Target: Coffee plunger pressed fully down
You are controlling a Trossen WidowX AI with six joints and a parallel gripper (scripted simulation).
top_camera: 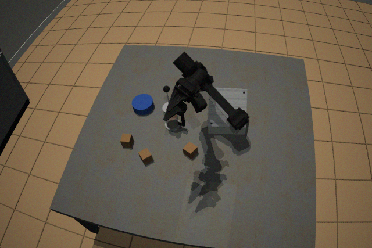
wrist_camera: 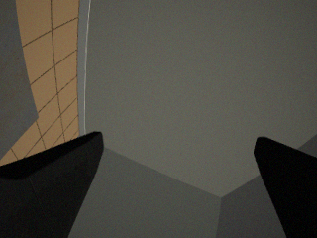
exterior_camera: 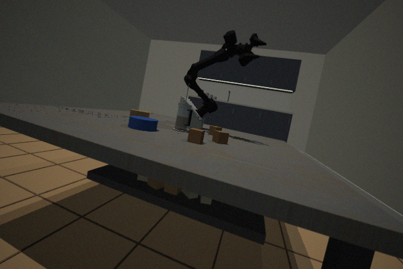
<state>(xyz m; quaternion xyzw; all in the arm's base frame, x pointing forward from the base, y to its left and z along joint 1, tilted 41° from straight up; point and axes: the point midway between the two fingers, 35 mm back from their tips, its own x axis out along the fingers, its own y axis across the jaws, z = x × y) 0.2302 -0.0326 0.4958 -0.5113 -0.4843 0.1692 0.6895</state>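
The glass coffee press is 36 cm below my gripper tip, 33 cm to the right of it and 8 cm ahead of it. From my gripper tip the other things lie so: blue disc: 47 cm below, 44 cm to the right, 28 cm ahead.
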